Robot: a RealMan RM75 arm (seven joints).
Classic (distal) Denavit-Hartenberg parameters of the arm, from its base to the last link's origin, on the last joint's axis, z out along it. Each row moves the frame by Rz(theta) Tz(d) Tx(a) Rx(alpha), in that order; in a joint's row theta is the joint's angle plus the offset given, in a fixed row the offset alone. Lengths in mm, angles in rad.
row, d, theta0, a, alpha
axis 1, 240.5, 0, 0, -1.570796
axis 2, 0, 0, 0, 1.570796
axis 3, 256, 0, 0, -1.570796
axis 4, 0, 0, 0, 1.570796
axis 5, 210, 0, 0, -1.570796
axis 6, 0, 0, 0, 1.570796
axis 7, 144, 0, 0, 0
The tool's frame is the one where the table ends.
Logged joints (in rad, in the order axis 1, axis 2, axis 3, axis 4, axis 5, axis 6, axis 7), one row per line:
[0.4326 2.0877 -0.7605 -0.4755 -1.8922 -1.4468 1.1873]
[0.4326 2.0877 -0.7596 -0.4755 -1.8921 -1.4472 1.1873]
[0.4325 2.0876 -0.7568 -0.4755 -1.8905 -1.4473 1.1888]
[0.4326 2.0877 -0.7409 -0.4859 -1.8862 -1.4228 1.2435]
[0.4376 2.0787 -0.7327 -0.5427 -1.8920 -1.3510 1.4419]
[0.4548 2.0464 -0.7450 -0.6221 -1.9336 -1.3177 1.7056]
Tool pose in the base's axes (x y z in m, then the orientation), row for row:
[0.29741 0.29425 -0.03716 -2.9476 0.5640 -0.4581]
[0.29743 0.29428 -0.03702 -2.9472 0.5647 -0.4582]
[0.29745 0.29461 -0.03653 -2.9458 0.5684 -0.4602]
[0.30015 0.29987 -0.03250 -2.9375 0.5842 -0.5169]
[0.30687 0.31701 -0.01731 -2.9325 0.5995 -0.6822]
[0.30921 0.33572 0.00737 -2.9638 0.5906 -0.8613]
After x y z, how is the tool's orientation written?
As angles about the fixed x, y, z axes (roll, pitch, yaw), in radians.
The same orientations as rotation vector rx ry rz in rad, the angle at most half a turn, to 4 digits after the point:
[-2.6521 0.6977 0.7129]
[-2.6512 0.6979 0.7136]
[-2.6468 0.7007 0.7171]
[-2.5991 0.7734 0.7170]
[-2.4847 0.9738 0.6832]
[-2.3927 1.1788 0.6378]

